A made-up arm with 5 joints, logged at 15 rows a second.
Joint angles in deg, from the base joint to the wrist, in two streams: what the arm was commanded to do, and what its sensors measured. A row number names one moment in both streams.
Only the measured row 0 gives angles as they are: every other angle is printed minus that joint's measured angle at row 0.
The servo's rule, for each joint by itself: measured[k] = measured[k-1] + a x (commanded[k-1-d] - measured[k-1]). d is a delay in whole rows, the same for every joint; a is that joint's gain. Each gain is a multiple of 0.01, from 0.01 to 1. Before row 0 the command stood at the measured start. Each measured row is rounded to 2 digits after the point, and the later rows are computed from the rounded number. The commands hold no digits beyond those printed.
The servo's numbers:
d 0
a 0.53 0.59 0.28 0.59 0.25
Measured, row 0:
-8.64 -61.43 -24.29 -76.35 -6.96
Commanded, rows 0 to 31:
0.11 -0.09 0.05 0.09 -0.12
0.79 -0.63 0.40 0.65 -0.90
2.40 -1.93 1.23 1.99 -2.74
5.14 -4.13 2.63 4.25 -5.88
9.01 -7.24 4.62 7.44 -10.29
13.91 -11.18 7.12 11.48 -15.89
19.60 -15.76 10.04 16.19 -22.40
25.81 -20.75 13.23 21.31 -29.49
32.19 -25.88 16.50 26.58 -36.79
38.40 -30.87 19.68 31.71 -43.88
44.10 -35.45 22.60 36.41 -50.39
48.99 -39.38 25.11 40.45 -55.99
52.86 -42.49 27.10 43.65 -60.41
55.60 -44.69 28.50 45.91 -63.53
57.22 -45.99 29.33 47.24 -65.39
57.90 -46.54 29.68 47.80 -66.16
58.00 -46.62 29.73 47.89 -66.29
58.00 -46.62 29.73 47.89 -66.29
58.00 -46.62 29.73 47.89 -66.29
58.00 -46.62 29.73 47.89 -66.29
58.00 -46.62 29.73 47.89 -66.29
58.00 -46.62 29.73 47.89 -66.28
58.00 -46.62 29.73 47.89 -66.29
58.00 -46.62 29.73 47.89 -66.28
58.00 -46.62 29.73 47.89 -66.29
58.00 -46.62 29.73 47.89 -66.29
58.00 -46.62 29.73 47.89 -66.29
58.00 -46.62 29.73 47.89 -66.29
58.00 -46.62 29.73 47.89 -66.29
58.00 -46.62 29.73 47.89 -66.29
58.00 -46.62 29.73 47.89 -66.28
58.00 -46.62 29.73 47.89 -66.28
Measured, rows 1 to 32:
0.06 -0.05 0.01 0.05 -0.03
0.45 -0.39 0.12 0.40 -0.25
1.48 -1.30 0.43 1.34 -0.87
3.42 -2.97 1.05 3.06 -2.12
6.38 -5.49 2.05 5.64 -4.16
10.37 -8.85 3.47 9.09 -7.09
15.26 -12.93 5.31 13.28 -10.92
20.85 -17.54 7.53 18.02 -15.56
26.86 -22.46 10.04 23.07 -20.87
32.98 -27.42 12.74 28.17 -26.62
38.87 -32.16 15.50 33.03 -32.56
44.23 -36.42 18.19 37.41 -38.42
48.80 -40.00 20.68 41.09 -43.92
52.40 -42.77 22.87 43.93 -48.82
54.95 -44.67 24.68 45.88 -52.96
56.51 -45.77 26.08 47.01 -56.26
57.30 -46.27 27.10 47.53 -58.77
57.67 -46.48 27.84 47.74 -60.65
57.84 -46.56 28.37 47.83 -62.06
57.92 -46.60 28.75 47.87 -63.12
57.96 -46.61 29.02 47.88 -63.91
57.98 -46.62 29.22 47.89 -64.50
57.99 -46.62 29.36 47.89 -64.95
58.00 -46.62 29.46 47.89 -65.28
58.00 -46.62 29.54 47.89 -65.53
58.00 -46.62 29.59 47.89 -65.72
58.00 -46.62 29.63 47.89 -65.86
58.00 -46.62 29.66 47.89 -65.97
58.00 -46.62 29.68 47.89 -66.05
58.00 -46.62 29.69 47.89 -66.11
58.00 -46.62 29.70 47.89 -66.15
58.00 -46.62 29.71 47.89 -66.18

